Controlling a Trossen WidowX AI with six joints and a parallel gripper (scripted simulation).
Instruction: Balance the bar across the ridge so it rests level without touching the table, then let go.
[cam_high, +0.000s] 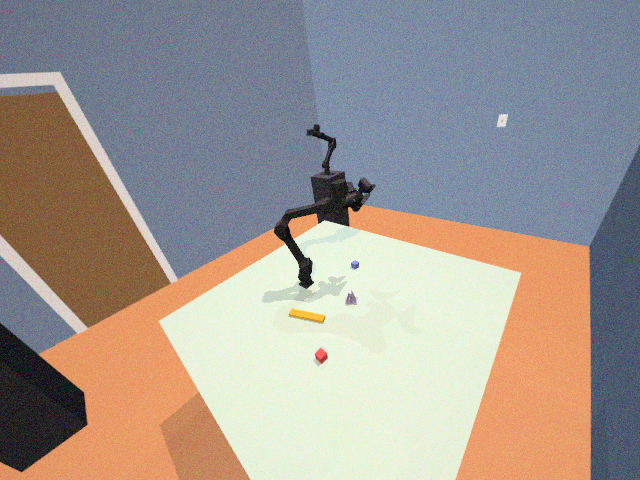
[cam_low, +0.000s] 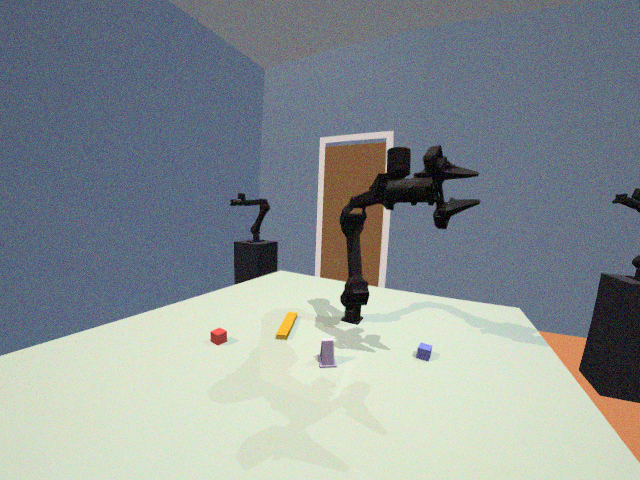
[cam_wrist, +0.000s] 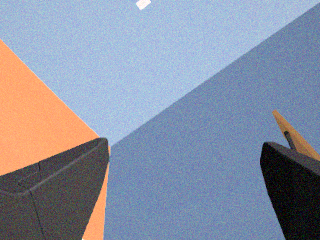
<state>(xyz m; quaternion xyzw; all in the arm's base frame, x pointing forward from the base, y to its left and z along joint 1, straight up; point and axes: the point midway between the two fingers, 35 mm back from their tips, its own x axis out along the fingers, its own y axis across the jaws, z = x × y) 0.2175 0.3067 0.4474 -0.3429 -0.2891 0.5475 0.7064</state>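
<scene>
Right now my gripper tip is 50 mm past the yellow bar, 500 mm to the left of it and 440 mm above it. Round my gripper tip: blue cube: 80 mm behind, 80 mm to the right, 430 mm below; then red cube: 140 mm ahead, 610 mm to the right, 430 mm below.
</scene>
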